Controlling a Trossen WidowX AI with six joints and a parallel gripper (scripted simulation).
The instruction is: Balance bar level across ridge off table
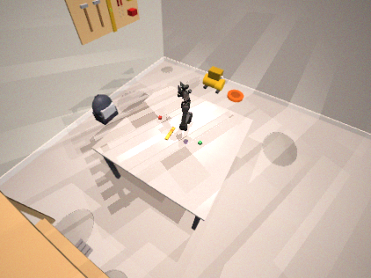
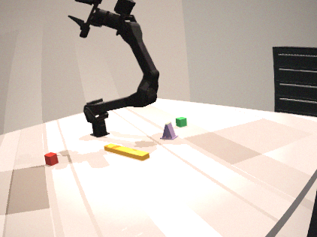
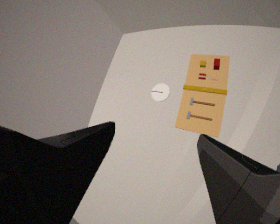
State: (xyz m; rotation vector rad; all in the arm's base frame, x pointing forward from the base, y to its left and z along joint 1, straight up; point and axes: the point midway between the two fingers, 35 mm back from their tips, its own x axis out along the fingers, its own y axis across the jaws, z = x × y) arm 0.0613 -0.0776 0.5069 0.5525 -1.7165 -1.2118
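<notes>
My gripper tip is now 22 cm short of the orange-yellow bar, 3 cm to the right of it and 51 cm above it. Also, from my gripper tip: red cube (10 cm ahead, 19 cm to the right, 51 cm below); green cube (16 cm ahead, 37 cm to the left, 51 cm below).
</notes>
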